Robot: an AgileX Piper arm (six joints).
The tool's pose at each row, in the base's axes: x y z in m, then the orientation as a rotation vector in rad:
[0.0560 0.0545 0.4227 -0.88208 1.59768 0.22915]
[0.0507 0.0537 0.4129 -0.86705 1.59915 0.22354]
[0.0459 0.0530 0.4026 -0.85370 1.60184 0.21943]
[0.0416 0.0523 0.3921 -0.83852 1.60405 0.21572]
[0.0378 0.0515 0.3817 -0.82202 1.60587 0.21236]
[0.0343 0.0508 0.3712 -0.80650 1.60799 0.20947]
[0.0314 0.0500 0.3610 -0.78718 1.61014 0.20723]
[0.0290 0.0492 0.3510 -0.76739 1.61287 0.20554]
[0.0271 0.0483 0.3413 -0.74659 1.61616 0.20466]
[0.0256 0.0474 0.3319 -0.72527 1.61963 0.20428]
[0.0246 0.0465 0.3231 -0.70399 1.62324 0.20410]
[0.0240 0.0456 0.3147 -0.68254 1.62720 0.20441]
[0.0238 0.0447 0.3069 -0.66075 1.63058 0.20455]
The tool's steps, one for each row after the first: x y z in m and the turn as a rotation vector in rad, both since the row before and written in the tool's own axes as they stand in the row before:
[0.0091 0.0061 -0.0021 0.01287 -0.00138 0.00614]
[0.0096 0.0059 -0.0016 0.01072 -0.00019 0.00646]
[0.0098 0.0056 -0.0013 0.01167 -0.00117 0.00757]
[0.0098 0.0051 -0.0010 0.01231 -0.00191 0.00840]
[0.0099 0.0049 -0.0008 0.01136 -0.00145 0.00822]
[0.0097 0.0043 -0.0005 0.01332 -0.00251 0.01082]
[0.0096 0.0038 -0.0002 0.01319 -0.00216 0.01163]
[0.0094 0.0032 0.0000 0.01323 -0.00201 0.01290]
[0.0091 0.0028 0.0002 0.01320 -0.00199 0.01358]
[0.0086 0.0022 0.0004 0.01301 -0.00179 0.01375]
[0.0082 0.0018 0.0007 0.01274 -0.00151 0.01427]
[0.0077 0.0013 0.0008 0.01308 -0.00198 0.01423]

